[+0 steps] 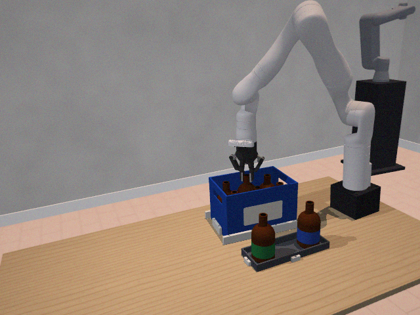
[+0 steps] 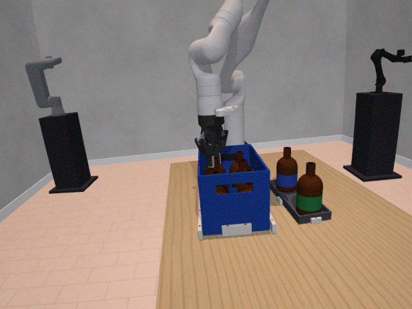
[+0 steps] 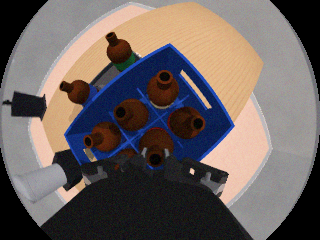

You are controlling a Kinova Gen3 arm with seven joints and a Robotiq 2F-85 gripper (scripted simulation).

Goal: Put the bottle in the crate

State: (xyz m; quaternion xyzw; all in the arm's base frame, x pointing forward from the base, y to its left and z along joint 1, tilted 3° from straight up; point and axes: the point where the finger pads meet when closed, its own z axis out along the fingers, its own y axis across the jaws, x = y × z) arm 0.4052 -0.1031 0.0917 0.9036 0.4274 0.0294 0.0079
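Right now my hand is 7 cm above the red-banded bottle. Also, from my hand: dark tray: 2 cm behind, 26 cm to the left, 16 cm below; blue crate: 4 cm to the left, 9 cm below.
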